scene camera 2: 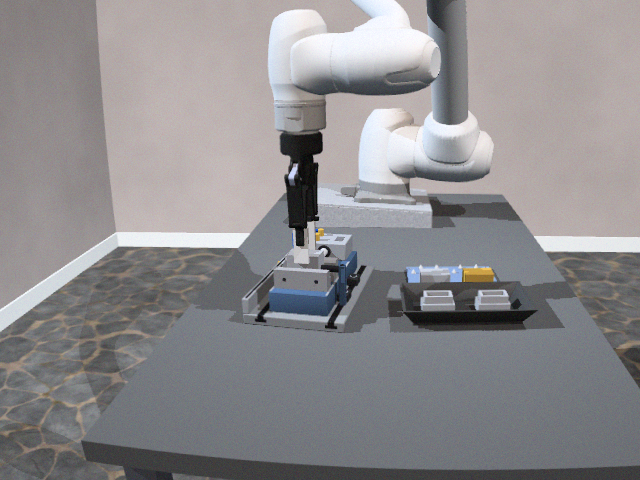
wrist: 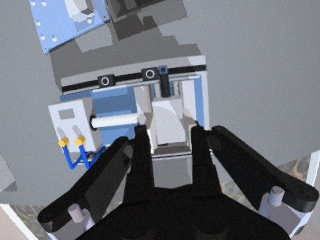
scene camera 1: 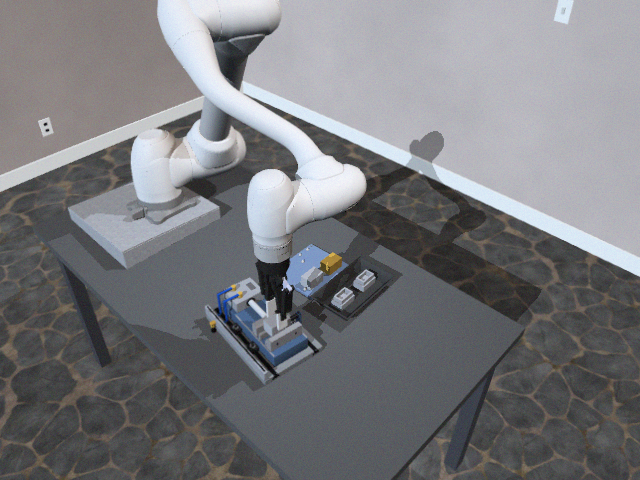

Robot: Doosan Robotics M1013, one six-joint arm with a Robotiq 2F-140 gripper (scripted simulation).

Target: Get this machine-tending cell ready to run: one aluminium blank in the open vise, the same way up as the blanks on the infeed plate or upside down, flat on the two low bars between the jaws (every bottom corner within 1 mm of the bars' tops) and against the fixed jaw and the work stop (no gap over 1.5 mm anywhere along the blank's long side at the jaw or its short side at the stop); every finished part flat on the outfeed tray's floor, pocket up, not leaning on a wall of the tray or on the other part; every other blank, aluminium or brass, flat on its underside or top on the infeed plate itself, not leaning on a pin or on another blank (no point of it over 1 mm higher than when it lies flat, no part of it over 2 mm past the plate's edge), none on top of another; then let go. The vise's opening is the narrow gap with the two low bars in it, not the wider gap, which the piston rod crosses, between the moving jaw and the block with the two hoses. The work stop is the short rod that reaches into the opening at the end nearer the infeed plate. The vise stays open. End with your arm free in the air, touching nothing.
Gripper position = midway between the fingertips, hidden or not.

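The gripper (scene camera 2: 305,258), (wrist: 169,119), (scene camera 1: 277,322) is in the scene, and so is an aluminium blank (wrist: 168,112).
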